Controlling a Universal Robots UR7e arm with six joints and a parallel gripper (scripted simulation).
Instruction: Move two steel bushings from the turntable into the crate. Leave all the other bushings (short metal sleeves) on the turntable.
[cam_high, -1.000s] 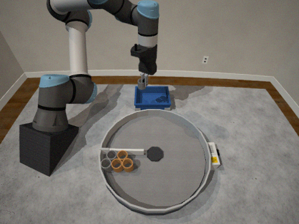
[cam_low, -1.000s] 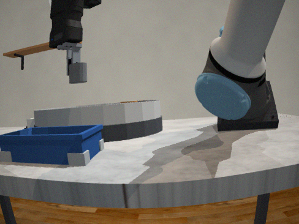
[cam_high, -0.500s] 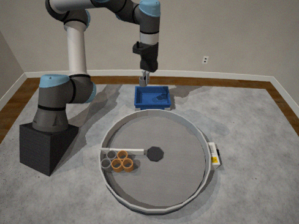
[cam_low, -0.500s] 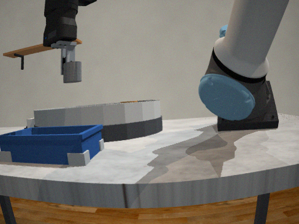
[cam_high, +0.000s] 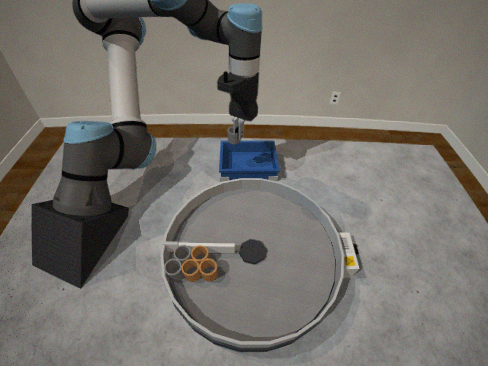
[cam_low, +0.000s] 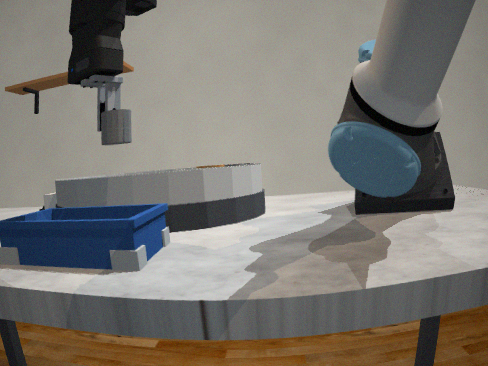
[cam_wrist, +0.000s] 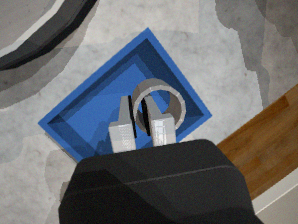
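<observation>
Now: the blue crate 140 mm below my hand, 30 mm to the left of it and 30 mm ahead of it. The rest, counted from my hand: round turntable (320 mm to the right, 110 mm below, 30 mm ahead).
</observation>
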